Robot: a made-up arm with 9 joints. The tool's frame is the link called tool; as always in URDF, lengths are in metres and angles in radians. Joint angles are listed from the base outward.
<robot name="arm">
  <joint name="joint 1" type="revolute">
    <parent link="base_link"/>
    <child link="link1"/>
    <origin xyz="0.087 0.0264 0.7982" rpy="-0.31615 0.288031 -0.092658"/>
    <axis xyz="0 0 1"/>
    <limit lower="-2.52" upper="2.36"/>
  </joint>
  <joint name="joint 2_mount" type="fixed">
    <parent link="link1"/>
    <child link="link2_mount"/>
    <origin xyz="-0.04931 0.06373 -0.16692"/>
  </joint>
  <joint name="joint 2" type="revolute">
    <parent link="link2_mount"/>
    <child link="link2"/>
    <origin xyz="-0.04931 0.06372 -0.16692" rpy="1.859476 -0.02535 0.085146"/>
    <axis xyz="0 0 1"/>
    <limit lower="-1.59" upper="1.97"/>
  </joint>
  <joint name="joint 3" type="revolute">
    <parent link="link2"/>
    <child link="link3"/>
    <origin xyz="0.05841 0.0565 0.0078" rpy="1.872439 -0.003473 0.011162"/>
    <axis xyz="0 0 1"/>
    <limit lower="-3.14" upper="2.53"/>
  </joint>
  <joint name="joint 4" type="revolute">
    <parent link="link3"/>
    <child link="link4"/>
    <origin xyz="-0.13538 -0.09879 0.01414" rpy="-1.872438 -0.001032 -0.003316"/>
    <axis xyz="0 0 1"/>
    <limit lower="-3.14" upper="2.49"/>
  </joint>
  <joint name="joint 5" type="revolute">
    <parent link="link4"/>
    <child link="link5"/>
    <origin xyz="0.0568 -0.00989 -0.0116" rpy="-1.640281 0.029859 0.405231"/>
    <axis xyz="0 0 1"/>
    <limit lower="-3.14" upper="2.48"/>
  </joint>
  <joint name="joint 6" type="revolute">
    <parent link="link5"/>
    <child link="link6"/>
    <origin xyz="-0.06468 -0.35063 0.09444" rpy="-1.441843 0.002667 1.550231"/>
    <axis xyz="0 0 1"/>
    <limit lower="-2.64" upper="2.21"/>
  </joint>
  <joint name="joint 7" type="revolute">
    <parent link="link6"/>
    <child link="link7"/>
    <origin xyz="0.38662 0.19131 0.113" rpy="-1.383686 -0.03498 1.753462"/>
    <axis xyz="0 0 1"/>
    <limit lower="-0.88" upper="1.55"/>
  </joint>
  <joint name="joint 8" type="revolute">
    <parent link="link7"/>
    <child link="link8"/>
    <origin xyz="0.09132 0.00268 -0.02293" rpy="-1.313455 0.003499 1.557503"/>
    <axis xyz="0 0 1"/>
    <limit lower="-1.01" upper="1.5"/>
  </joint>
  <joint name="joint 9" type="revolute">
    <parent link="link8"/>
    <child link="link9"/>
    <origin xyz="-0.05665 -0.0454 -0.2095" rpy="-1.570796 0 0.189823"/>
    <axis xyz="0 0 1"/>
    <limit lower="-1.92" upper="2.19"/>
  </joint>
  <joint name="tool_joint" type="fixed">
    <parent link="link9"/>
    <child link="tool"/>
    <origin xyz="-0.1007 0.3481 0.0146" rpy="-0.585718 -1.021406 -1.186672"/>
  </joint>
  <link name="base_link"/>
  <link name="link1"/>
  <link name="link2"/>
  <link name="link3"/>
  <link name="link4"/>
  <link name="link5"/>
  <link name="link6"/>
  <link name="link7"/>
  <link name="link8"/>
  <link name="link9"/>
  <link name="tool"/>
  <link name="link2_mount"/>
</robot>
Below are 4 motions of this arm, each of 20 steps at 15 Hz.
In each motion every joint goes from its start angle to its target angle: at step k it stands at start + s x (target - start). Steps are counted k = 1, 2, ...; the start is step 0. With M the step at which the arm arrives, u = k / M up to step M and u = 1 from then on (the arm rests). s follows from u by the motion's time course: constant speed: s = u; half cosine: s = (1 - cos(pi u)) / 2; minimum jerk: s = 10 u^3 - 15 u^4 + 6 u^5.
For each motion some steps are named. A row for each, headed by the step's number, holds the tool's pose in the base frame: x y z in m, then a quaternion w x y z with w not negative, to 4 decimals.
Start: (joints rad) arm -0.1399 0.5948 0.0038 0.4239 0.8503 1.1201 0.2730 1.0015 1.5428
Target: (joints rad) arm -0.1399 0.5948 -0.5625 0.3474 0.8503 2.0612 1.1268 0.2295 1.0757
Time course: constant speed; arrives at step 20
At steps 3, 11, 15, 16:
3: -0.0191 -0.5663 0.9815 0.7141 0.5693 0.0761 -0.4003
11: 0.0322 -0.4970 1.2469 0.9019 0.3842 0.0439 -0.1923
15: 0.0237 -0.4032 1.3743 0.9602 0.2537 0.0235 -0.1143
16: 0.0170 -0.3745 1.4028 0.9706 0.2187 0.0177 -0.0985

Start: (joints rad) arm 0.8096 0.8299 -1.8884 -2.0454 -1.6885 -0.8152 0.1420 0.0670 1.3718
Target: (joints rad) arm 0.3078 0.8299 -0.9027 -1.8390 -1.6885 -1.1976 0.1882 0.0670 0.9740
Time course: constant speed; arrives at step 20
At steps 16, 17, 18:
16: -0.3707 0.4064 0.0255 0.2945 -0.7971 -0.4798 -0.2183
17: -0.3481 0.4407 0.0403 0.2950 -0.8052 -0.4565 -0.2373
18: -0.3220 0.4733 0.0557 0.2943 -0.8126 -0.4325 -0.2567

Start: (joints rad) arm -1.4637 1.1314 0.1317 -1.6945 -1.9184 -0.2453 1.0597 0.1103 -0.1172
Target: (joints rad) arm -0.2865 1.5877 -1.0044 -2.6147 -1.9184 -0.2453 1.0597 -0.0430 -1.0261
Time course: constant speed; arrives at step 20
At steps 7, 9, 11, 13, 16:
7: -0.3620 -0.1357 0.1036 0.8053 0.5050 -0.1811 -0.2524
9: -0.3922 -0.1878 0.1934 0.8496 0.4540 -0.0834 -0.2551
11: -0.3996 -0.2360 0.2848 0.8856 0.3899 0.0053 -0.2524
13: -0.3880 -0.2754 0.3737 0.9129 0.3153 0.0829 -0.2455
16: -0.3463 -0.3115 0.4953 0.9383 0.1894 0.1747 -0.2305

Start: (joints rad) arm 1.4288 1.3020 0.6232 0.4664 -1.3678 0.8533 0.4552 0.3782 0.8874
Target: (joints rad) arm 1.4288 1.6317 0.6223 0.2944 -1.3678 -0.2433 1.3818 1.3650 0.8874
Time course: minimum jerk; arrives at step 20
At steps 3, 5, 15, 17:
3: -0.6036 0.6189 0.2492 0.5424 -0.7767 -0.3047 -0.0985
5: -0.5459 0.5963 0.2461 0.5203 -0.7741 -0.3329 -0.1387
15: -0.1678 0.0426 0.2912 0.1842 -0.8451 -0.3791 -0.3288
17: -0.1802 -0.0259 0.2919 0.1582 -0.8597 -0.3646 -0.3209

